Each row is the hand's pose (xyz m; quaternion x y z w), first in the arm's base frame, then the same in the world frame.
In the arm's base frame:
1: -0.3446 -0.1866 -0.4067 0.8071 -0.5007 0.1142 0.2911
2: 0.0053 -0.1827 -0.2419 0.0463 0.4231 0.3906 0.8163
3: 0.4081 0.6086 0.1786 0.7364 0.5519 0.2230 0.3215
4: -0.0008 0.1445 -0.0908 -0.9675 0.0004 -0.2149 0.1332
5: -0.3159 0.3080 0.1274 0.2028 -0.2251 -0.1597 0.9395
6: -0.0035 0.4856 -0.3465 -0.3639 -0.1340 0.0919 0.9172
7: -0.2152 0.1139 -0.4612 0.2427 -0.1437 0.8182 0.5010
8: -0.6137 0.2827 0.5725 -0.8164 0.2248 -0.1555 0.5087
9: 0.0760 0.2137 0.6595 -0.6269 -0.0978 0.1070 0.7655
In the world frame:
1: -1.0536 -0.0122 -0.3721 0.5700 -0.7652 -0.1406 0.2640
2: -0.8085 -0.3027 -0.3003 0.3371 0.3925 0.0666 0.8532
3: 0.0788 -0.1880 0.1055 0.9435 0.2056 0.0682 0.2506
4: -0.5570 -0.1265 -0.1115 -0.8787 0.4260 -0.1628 0.1407
5: -0.6271 0.1443 0.1973 0.1824 -0.1850 -0.5660 0.7824
6: -0.3213 0.1665 -0.3123 -0.2735 0.0962 -0.2696 0.9183
7: -0.7472 0.1061 -0.4178 0.2889 -0.2742 0.5004 0.7687
8: -0.8112 0.2186 0.6953 -0.6049 0.5945 -0.2490 0.4677
9: -0.4021 -0.3394 0.5987 -0.5121 0.2199 -0.1676 0.8132

